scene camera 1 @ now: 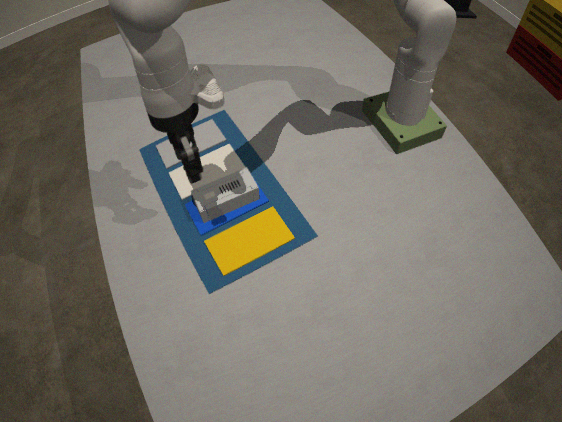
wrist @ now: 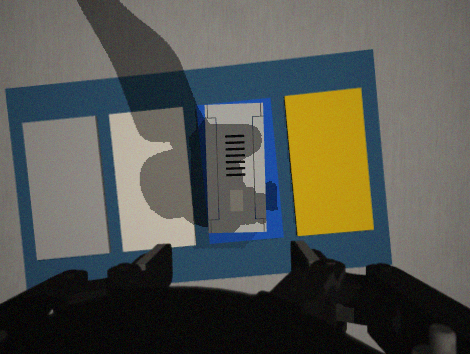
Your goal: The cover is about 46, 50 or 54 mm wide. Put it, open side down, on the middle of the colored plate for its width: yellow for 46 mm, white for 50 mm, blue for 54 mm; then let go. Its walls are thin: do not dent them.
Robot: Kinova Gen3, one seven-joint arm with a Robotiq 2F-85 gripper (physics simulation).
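Frame: origin at the arm's base, x back, y right, z up, level; centimetres.
Where they show: gripper, fingertip midpoint: (scene camera 1: 188, 165) (wrist: 231, 259); arm's base at its link origin: (scene camera 1: 403, 112).
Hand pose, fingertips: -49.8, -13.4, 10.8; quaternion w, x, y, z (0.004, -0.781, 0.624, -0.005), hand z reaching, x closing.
Note:
Each offset is from my fingertips to the top centre of the thing, as dx, dy, dz. "spot": to the spot under its first point.
The light grey cover {+5.1, +1.0, -10.6} (scene camera 1: 227, 192) (wrist: 235, 165) sits on the blue plate (scene camera 1: 240, 210) (wrist: 274, 222), its closed, slotted face up. It is turned slightly relative to the plate; in the wrist view, blue shows mostly along its right side and at both ends. My gripper (scene camera 1: 196, 176) (wrist: 231, 259) is open and empty, above and apart from the cover. Its fingertips show beyond the cover's near end in the wrist view. The white plate {spot: -3.7, +7.8, -14.6} (scene camera 1: 180, 183) (wrist: 130, 210) and the yellow plate (scene camera 1: 250, 241) (wrist: 330, 160) lie on either side of the blue one. The cover's underside is hidden.
A grey plate {spot: +5.0, +19.7, -14.6} (scene camera 1: 212, 134) (wrist: 65, 190) lies beyond the white one on the dark blue board {spot: +17.4, -9.1, -15.0} (scene camera 1: 300, 232) (wrist: 300, 75). A second arm on a green base (scene camera 1: 415, 134) stands at the right back. Yellow and red boxes (scene camera 1: 537, 62) stand at the far right.

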